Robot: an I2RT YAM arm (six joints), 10 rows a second.
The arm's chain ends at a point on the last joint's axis. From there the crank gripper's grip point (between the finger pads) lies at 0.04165 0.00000 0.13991 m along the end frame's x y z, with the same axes.
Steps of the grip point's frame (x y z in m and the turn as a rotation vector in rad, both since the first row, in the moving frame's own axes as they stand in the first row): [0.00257 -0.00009 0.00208 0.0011 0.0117 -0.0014]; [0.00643 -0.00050 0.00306 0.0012 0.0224 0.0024]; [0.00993 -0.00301 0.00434 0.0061 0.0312 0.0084]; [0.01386 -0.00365 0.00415 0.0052 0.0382 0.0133]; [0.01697 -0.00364 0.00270 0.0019 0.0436 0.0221]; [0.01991 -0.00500 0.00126 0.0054 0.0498 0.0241]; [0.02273 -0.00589 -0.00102 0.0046 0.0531 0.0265]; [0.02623 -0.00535 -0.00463 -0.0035 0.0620 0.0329]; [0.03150 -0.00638 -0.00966 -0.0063 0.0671 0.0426]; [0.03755 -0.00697 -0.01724 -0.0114 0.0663 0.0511]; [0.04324 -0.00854 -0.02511 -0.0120 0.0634 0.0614]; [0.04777 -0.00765 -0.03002 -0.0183 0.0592 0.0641]
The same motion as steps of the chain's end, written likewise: [0.00094 0.00012 0.00258 0.0011 0.0117 -0.0014]; [0.00331 -0.00044 0.00403 0.0012 0.0224 0.0024]; [0.00558 -0.00253 0.00571 0.0061 0.0312 0.0084]; [0.00855 -0.00352 0.00584 0.0052 0.0382 0.0133]; [0.01092 -0.00436 0.00465 0.0019 0.0436 0.0221]; [0.01300 -0.00534 0.00351 0.0054 0.0498 0.0241]; [0.01537 -0.00645 0.00139 0.0046 0.0531 0.0265]; [0.01767 -0.00735 -0.00178 -0.0035 0.0620 0.0329]; [0.02227 -0.00922 -0.00655 -0.0063 0.0671 0.0426]; [0.02847 -0.01091 -0.01415 -0.0114 0.0663 0.0511]; [0.03460 -0.01303 -0.02217 -0.0120 0.0634 0.0614]; [0.03974 -0.01312 -0.02726 -0.0183 0.0592 0.0641]
